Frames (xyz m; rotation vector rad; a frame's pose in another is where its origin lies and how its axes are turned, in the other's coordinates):
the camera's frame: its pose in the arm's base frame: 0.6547 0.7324 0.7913 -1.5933 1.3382 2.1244
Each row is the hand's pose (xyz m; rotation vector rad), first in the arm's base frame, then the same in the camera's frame.
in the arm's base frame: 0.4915 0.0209 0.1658 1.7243 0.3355 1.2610
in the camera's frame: 0.8461 0.1696 -0.4235 0.5253 -2.8970 0.2884
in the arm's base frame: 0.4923 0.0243 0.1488 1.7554 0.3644 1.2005
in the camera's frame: 0.8588 0.1578 -0.4221 0.5961 -2.9190 0.3182
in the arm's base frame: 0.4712 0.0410 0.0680 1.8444 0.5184 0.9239
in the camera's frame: 0.9291 0.1164 -0.3977 0.9550 -2.9567 0.4381
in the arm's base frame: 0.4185 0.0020 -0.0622 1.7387 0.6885 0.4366
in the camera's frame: 1.0738 0.0992 -0.3936 -1.4742 2.5668 -0.2893
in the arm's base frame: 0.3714 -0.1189 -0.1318 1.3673 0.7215 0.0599
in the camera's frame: 1.1950 0.1597 -0.4513 -1.9273 2.2042 0.1656
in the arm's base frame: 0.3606 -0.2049 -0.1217 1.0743 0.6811 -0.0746
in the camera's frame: 1.2219 0.2219 -0.5062 -2.1301 2.0076 0.5390
